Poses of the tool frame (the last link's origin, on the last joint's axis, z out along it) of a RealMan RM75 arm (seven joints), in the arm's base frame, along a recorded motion.
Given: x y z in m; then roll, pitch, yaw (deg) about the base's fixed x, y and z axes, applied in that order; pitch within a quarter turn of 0, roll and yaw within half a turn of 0.
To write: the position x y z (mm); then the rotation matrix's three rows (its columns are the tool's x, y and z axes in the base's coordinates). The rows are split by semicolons. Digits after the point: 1 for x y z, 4 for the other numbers.
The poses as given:
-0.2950, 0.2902, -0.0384, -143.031, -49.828, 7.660
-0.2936, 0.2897, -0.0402, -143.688, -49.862, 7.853
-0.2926, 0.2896, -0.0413, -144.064, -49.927, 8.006
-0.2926, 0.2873, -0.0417, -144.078, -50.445, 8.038
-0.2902, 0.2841, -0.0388, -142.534, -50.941, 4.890
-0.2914, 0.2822, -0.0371, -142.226, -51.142, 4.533
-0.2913, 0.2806, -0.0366, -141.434, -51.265, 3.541
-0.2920, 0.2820, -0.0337, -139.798, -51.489, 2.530
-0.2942, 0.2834, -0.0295, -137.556, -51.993, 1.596
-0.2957, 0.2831, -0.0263, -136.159, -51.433, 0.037
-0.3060, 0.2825, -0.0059, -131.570, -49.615, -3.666
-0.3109, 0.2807, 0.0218, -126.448, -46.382, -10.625
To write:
-295.0, 290.2, -38.4; 0.6393, 0.5619, 0.5249; 0.0860, -0.7306, 0.6774; 0.7641, -0.3879, -0.5154
-293.6, 289.7, -40.2; 0.6386, 0.5586, 0.5293; 0.0881, -0.7364, 0.6708; 0.7645, -0.3817, -0.5194
-292.6, 289.6, -41.3; 0.6375, 0.5575, 0.5318; 0.0897, -0.7392, 0.6675; 0.7652, -0.3778, -0.5212
-292.6, 287.3, -41.7; 0.6306, 0.5611, 0.5362; 0.0890, -0.7386, 0.6682; 0.7710, -0.3736, -0.5157
-290.2, 284.1, -38.8; 0.6278, 0.5383, 0.5622; 0.0537, -0.7506, 0.6586; 0.7765, -0.3833, -0.5001
-291.4, 282.2, -37.1; 0.6254, 0.5380, 0.5652; 0.0496, -0.7503, 0.6593; 0.7787, -0.3843, -0.4959
-291.3, 280.6, -36.6; 0.6245, 0.5337, 0.5702; 0.0386, -0.7504, 0.6599; 0.7800, -0.3901, -0.4892
-292.0, 282.0, -33.7; 0.6221, 0.5383, 0.5686; 0.0275, -0.7407, 0.6712; 0.7825, -0.4019, -0.4756
-294.2, 283.4, -29.5; 0.6155, 0.5521, 0.5624; 0.0171, -0.7228, 0.6908; 0.7879, -0.4156, -0.4544
-295.7, 283.1, -26.3; 0.6234, 0.5420, 0.5635; 0.0004, -0.7209, 0.6930; 0.7819, -0.4318, -0.4497
-306.0, 282.5, -5.9; 0.6466, 0.5263, 0.5522; -0.0414, -0.6986, 0.7143; 0.7617, -0.4847, -0.4299
-310.9, 280.7, 21.8; 0.6780, 0.4628, 0.5710; -0.1272, -0.6913, 0.7113; 0.7240, -0.5549, -0.4098

